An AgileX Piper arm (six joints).
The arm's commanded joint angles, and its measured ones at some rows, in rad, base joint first. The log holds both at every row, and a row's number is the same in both.
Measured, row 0:
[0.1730, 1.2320, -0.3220, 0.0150, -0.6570, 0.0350]
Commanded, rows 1 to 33:
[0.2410, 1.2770, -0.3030, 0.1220, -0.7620, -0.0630]
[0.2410, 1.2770, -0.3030, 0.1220, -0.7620, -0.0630]
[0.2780, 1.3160, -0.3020, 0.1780, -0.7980, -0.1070]
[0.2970, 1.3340, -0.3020, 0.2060, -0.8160, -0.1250]
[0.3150, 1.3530, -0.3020, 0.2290, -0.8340, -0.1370]
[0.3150, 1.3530, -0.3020, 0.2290, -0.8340, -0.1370]
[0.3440, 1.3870, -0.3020, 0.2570, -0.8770, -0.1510]
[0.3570, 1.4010, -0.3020, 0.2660, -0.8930, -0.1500]
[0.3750, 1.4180, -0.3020, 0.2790, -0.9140, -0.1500]
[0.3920, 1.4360, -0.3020, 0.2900, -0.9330, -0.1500]
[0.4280, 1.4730, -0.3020, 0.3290, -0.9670, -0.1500]
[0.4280, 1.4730, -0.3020, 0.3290, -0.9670, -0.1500]
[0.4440, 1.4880, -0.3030, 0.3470, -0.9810, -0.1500]
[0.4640, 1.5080, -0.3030, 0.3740, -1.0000, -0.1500]
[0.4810, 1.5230, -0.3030, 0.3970, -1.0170, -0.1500]
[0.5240, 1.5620, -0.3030, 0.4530, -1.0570, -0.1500]
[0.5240, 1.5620, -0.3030, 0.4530, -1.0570, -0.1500]
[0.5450, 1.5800, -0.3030, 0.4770, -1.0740, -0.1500]
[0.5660, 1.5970, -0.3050, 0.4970, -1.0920, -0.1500]
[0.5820, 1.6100, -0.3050, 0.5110, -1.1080, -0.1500]
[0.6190, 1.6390, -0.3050, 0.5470, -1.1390, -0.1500]
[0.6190, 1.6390, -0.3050, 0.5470, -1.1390, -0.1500]
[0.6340, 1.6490, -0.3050, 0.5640, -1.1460, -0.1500]
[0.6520, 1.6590, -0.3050, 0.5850, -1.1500, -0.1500]
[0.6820, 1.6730, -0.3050, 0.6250, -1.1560, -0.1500]
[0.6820, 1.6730, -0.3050, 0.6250, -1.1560, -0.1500]
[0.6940, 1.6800, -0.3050, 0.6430, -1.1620, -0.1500]
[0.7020, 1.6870, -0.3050, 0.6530, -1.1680, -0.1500]
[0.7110, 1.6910, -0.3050, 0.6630, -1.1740, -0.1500]
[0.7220, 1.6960, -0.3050, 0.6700, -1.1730, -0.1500]
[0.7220, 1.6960, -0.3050, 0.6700, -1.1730, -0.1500]
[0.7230, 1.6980, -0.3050, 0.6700, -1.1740, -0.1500]
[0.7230, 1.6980, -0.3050, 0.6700, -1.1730, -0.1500]
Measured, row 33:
[0.7130, 1.6990, -0.3050, 0.6610, -1.1510, -0.1410]
